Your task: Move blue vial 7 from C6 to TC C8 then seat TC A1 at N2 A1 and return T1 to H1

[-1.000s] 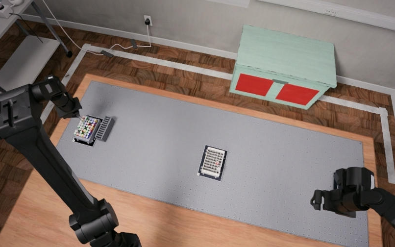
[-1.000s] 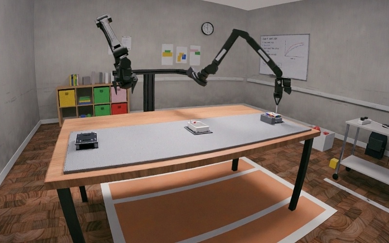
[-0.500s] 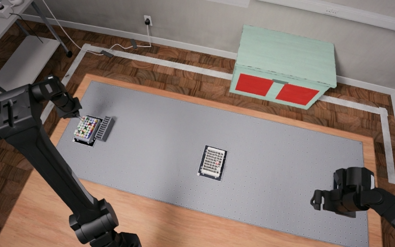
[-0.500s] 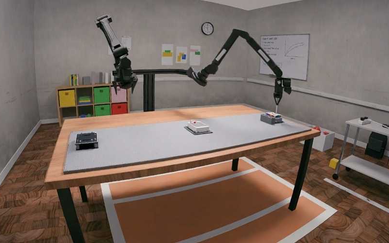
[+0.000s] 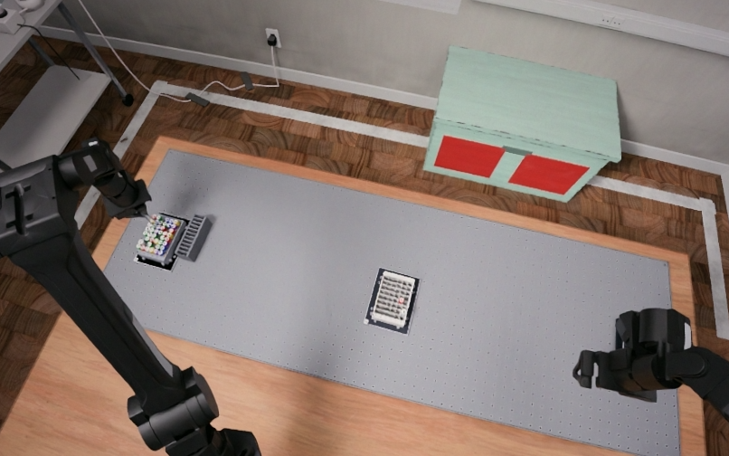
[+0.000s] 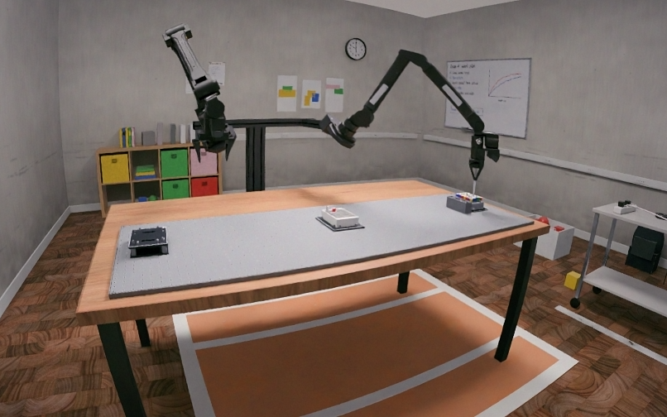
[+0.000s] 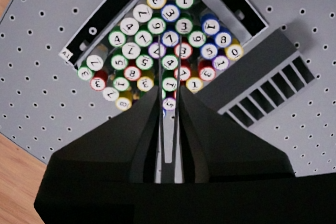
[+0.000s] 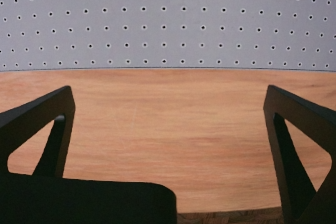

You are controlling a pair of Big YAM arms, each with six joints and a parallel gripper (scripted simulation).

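My left gripper is now 3 cm above the forceps T1. The rest, counted from my left hand: dark nest N2 (136 cm to the right, 11 cm below, 7 cm ahead); white tube carrier TC (68 cm to the right, 12 cm below, 1 cm ahead); grey slotted holder H1 (12 cm below, 10 cm to the right, 1 cm ahead).
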